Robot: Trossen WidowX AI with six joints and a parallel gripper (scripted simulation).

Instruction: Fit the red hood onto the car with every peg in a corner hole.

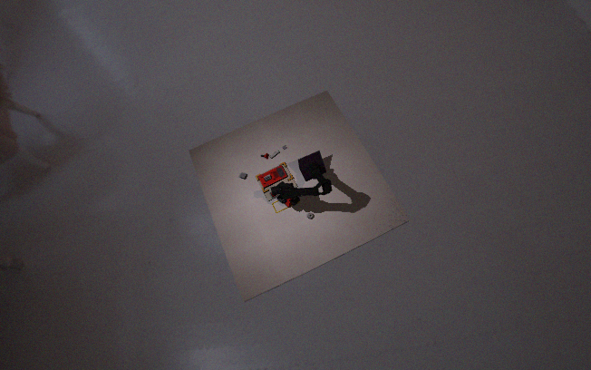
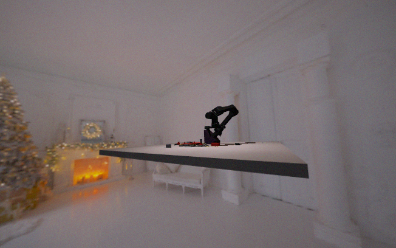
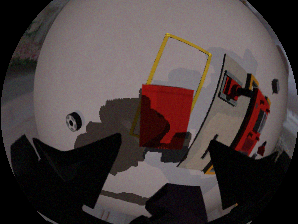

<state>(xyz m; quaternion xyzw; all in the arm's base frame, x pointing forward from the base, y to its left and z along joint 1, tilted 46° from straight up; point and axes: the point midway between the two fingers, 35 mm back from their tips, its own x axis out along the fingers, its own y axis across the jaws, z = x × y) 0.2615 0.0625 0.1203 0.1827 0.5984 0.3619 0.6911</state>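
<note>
The red hood lies 60 mm below my gripper tip. From my gripper tip the other things lie so: jig 200 mm to the right, 70 mm below, 40 mm ahead.
</note>
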